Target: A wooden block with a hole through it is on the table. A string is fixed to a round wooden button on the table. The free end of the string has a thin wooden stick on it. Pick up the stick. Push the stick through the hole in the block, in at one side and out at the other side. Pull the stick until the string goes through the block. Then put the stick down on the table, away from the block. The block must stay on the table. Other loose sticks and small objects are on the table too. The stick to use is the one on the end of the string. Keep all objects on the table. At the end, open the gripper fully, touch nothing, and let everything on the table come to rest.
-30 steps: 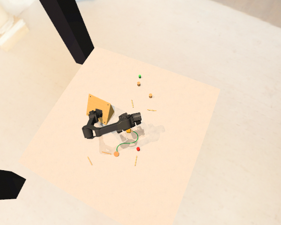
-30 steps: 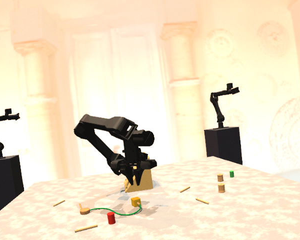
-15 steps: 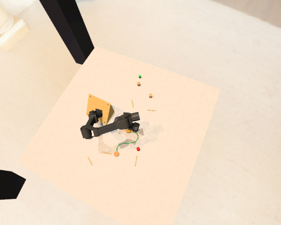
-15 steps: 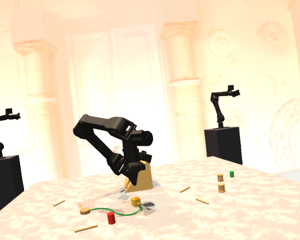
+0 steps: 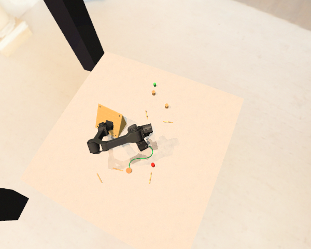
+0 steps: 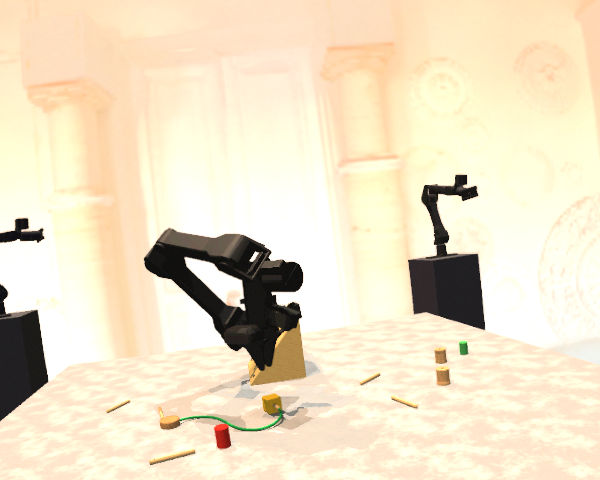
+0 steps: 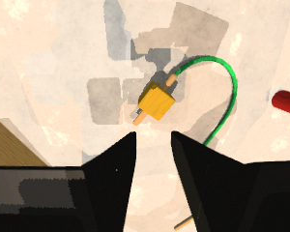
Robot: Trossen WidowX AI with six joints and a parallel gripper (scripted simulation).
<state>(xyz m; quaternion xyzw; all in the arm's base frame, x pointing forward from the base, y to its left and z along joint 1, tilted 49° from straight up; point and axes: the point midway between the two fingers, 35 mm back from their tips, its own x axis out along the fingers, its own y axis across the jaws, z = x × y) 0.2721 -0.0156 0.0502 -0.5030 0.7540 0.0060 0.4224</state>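
Right now the yellow block is 10 mm ahead of my gripper tip and 70 mm below it. The rest, counted from my gripper tip: red cylinder (140 mm ahead, 110 mm to the right, 70 mm below); then round wooden button (10 mm behind, 200 mm to the right, 80 mm below); then thin wooden stick (20 mm ahead, 70 mm below).
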